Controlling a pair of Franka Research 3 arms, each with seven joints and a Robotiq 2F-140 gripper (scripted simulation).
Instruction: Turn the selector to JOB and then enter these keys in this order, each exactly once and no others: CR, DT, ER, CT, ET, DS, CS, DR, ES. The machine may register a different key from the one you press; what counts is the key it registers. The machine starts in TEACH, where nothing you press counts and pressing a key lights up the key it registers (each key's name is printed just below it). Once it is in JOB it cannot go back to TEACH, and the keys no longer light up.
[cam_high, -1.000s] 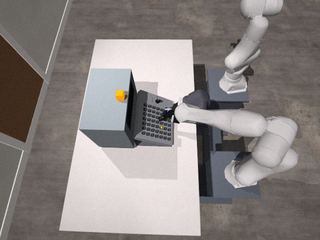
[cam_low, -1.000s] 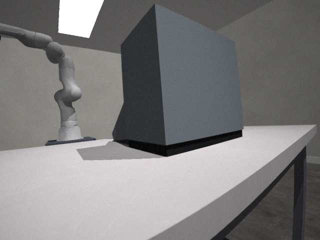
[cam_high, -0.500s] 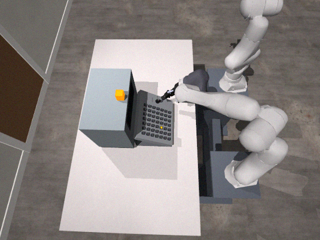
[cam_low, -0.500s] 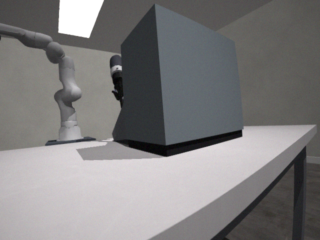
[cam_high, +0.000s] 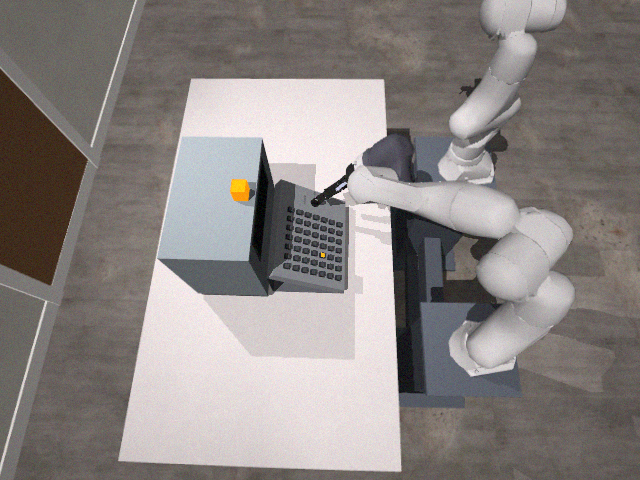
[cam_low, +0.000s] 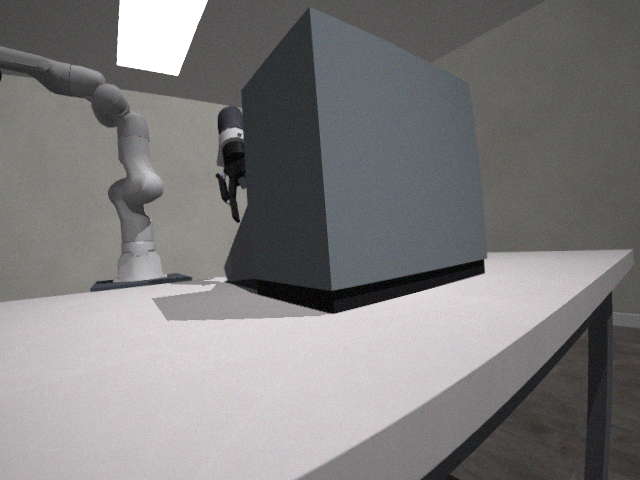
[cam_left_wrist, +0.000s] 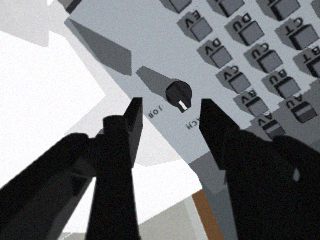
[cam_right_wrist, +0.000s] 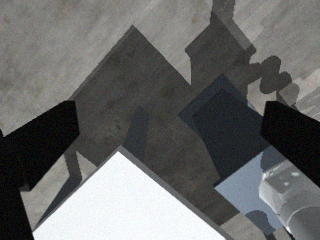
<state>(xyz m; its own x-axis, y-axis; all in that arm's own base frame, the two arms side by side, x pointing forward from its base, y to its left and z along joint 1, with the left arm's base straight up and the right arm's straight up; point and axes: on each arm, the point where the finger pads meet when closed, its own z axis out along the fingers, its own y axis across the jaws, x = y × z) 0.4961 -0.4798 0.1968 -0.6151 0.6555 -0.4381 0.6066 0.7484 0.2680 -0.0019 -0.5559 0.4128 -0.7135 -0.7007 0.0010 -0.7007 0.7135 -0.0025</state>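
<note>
The black selector is 50 mm ahead of my left hand and 60 mm below it. Also, from my left hand: sloped key panel (70 mm ahead, 120 mm to the left, 110 mm below).
</note>
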